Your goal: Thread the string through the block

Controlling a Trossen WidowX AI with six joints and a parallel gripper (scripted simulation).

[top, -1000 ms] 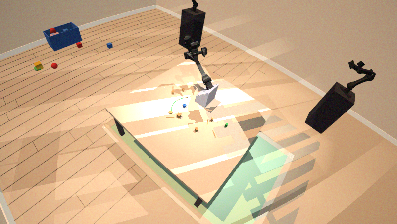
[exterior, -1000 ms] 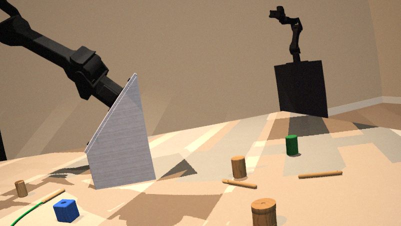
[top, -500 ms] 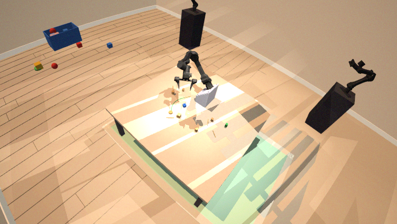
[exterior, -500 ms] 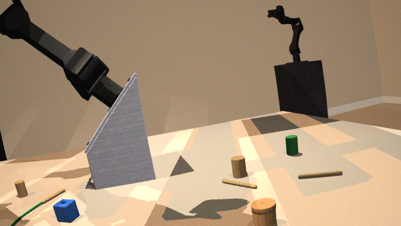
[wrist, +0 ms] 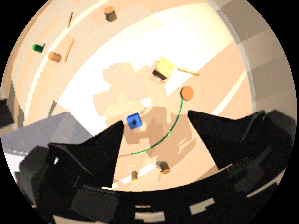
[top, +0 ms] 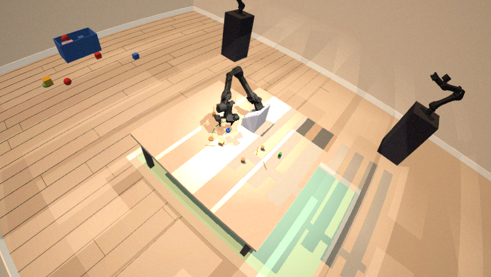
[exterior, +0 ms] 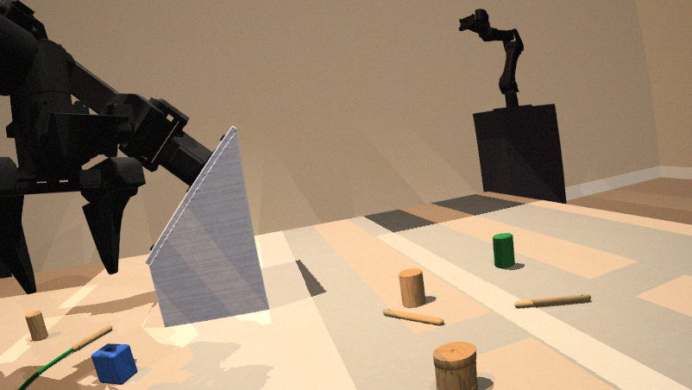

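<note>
My gripper tip is 5 cm past the blue cube, 1 cm to the left of it and 9 cm above it. Round my gripper tip: round wooden button 11 cm ahead, 4 cm to the right, 10 cm below; wooden block 9 cm ahead, 5 cm to the left, 9 cm below; loose stick 17 cm ahead, 1 cm to the right, 11 cm below.
</note>
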